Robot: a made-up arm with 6 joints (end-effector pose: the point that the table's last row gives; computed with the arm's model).
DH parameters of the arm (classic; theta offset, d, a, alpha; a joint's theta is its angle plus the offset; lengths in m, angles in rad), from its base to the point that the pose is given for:
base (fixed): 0 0 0.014 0
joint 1: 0 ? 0.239 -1.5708
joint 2: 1.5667 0 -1.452 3.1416
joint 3: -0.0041 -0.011 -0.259 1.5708
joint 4: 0 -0.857 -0.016 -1.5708
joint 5: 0 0.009 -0.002 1.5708
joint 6: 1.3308 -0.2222 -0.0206 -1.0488
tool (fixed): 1.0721 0.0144 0 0
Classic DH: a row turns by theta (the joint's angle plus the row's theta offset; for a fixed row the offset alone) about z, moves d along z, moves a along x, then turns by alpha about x.
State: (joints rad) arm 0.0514 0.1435 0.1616 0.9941 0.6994 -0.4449
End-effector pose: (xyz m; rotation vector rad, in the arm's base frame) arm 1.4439 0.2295 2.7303 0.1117 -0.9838 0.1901
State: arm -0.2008 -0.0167 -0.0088 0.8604 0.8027 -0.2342
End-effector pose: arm 1.2168 -0.0871 2.7572 -0.0616 -1.1484 -0.0198
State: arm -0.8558 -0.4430 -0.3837 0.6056 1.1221 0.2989
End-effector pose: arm 0.4651 -0.3003 2.7133 -0.8311 -1.5393 -0.5314
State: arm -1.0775 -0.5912 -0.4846 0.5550 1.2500 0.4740
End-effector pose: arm 0.2743 -0.1877 2.6584 -1.2081 -1.6219 -0.6528
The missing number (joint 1, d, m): 0.92
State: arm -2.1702 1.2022 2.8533 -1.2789 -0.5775 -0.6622
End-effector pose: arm -0.6360 -1.1030 2.4781 0.6242 -1.5981 -0.7537
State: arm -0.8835 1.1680 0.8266 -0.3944 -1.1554 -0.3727
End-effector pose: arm 1.6703 -1.8960 1.2668 1.0509 0.9859 -1.6476
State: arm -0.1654 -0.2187 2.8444 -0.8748 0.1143 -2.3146
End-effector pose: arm -1.1465 0.1495 2.1593 0.5915 0.4968 2.3974
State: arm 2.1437 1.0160 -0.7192 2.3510 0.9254 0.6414
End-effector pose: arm -0.8713 1.1209 0.7025 -0.2259 0.1618 -2.0678
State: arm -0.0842 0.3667 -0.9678 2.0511 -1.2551 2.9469
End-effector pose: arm 1.3212 -0.2615 1.4824 0.5582 -0.5543 -1.7763
